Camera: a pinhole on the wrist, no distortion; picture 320 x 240 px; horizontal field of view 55.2 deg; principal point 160.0 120.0 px. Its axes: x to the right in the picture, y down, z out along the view. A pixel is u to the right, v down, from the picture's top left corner.
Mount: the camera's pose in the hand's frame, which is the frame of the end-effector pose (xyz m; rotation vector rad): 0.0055 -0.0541 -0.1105 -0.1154 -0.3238 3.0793
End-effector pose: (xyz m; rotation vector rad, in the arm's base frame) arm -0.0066 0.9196 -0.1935 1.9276 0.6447 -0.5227
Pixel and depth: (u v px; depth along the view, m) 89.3 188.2 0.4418
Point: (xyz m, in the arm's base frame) -0.1355 0.7444 -0.5288
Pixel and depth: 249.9 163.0 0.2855
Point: -0.1912 0.8121 -0.2948
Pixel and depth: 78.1 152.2 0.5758
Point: -0.1098 0.6216 -0.6085
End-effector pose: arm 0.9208 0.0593 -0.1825 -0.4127 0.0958 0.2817
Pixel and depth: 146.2 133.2 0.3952
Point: 0.9665 0.0342 0.1259
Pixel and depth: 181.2 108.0 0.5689
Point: 0.9047 0.0926 0.2925
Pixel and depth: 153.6 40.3 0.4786
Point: 0.9263 0.1837 0.1816
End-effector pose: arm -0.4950 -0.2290 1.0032 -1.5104 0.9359 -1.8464
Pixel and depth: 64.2 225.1 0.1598
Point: -0.4663 -0.1825 1.1467
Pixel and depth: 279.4 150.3 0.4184
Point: -0.1847 -0.0204 1.0636
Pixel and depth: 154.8 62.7 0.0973
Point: -0.5064 -0.1938 1.0474
